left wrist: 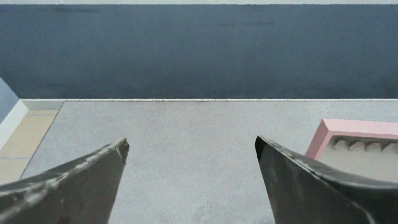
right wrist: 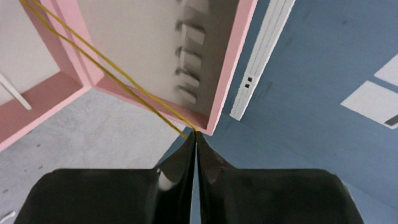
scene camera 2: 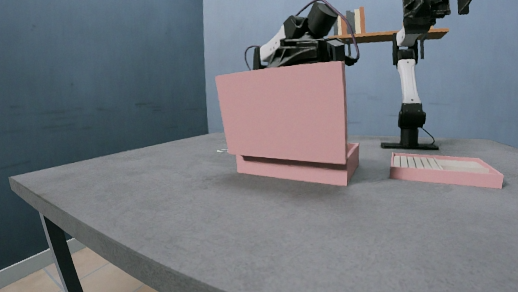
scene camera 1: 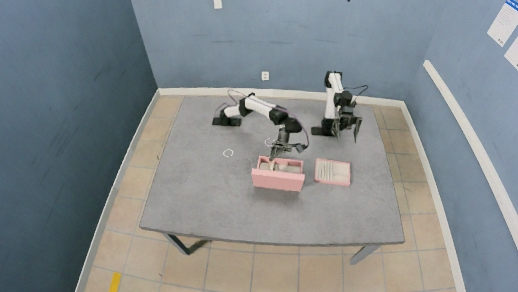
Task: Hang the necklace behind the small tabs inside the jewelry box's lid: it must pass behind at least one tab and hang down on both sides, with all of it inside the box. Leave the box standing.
In view: my left gripper (left wrist: pixel 192 139), my right gripper (scene camera 2: pixel 266 71) and a pink jewelry box (scene camera 1: pixel 282 178).
My right gripper is seen too in the right wrist view (right wrist: pixel 196 134).
